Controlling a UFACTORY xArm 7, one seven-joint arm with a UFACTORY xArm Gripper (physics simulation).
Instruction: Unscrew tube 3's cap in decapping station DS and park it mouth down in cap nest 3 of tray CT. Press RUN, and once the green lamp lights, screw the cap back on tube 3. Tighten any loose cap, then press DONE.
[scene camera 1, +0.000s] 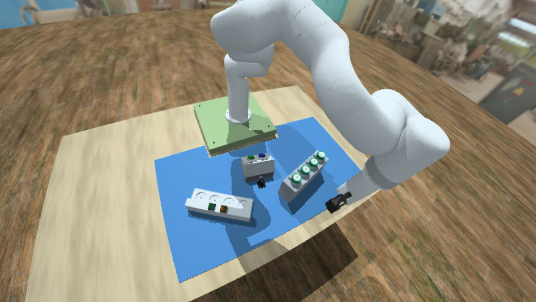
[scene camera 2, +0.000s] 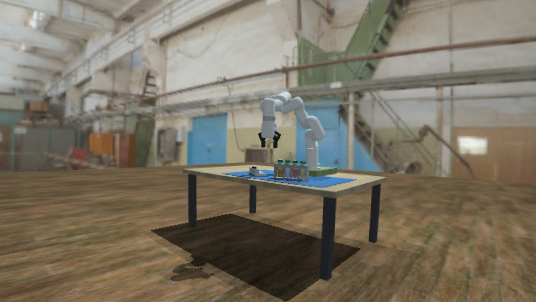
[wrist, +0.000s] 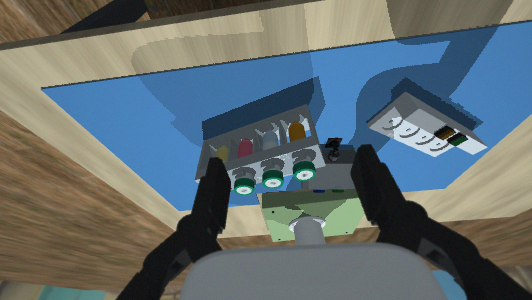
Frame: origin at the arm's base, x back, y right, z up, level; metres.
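Seen in the pictures: gripper, fingertip midpoint: (scene camera 1: 340, 200) (scene camera 2: 269, 147) (wrist: 288, 164); arm's base, link origin: (scene camera 1: 238, 115) (scene camera 2: 312, 168) (wrist: 306, 223).
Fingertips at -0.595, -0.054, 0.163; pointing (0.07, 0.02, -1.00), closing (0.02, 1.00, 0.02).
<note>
Pixels of each thing's top centre, then the offset from my fingertips to it, as dx, dy, dz. "pt": a spot on its surface instead.
- pale tube 3, top centre: (wrist: 272, 182) +0.161, -0.023, -0.083
- amber lamp, surface spot: (wrist: 443, 132) (scene camera 1: 226, 209) pt +0.164, +0.272, -0.149
- grey control box, top centre: (wrist: 333, 192) (scene camera 1: 258, 158) +0.289, +0.097, -0.118
- small black object, surface spot: (wrist: 333, 144) (scene camera 1: 262, 184) pt +0.220, +0.107, -0.195
My gripper (scene camera 1: 339, 201) (scene camera 2: 269, 145) (wrist: 288, 164) is open and empty, high above the table. Grey decapping station DS (scene camera 1: 290, 194) (wrist: 262, 156) holds the upright tubes under green caps with white tops. By its place in the row, cap 3 (scene camera 1: 305, 170) (wrist: 272, 178) sits on the pale tube 3 (wrist: 270, 140). Cap 1 is hidden by a finger in the wrist view. White tray CT (scene camera 1: 195, 212) (wrist: 470, 145) shows round nests without caps. Its green lamp (scene camera 1: 212, 206) (wrist: 457, 139) and amber lamp (scene camera 1: 223, 208) (wrist: 443, 132) look dark.
A grey control box (scene camera 1: 257, 169) (wrist: 330, 175) with green (scene camera 1: 251, 157) and blue (scene camera 1: 262, 155) buttons stands between the tray and station. A small black object (scene camera 1: 261, 182) (wrist: 333, 144) is beside it. The arm's green base plate (scene camera 1: 217, 132) (wrist: 272, 230) lies behind.
</note>
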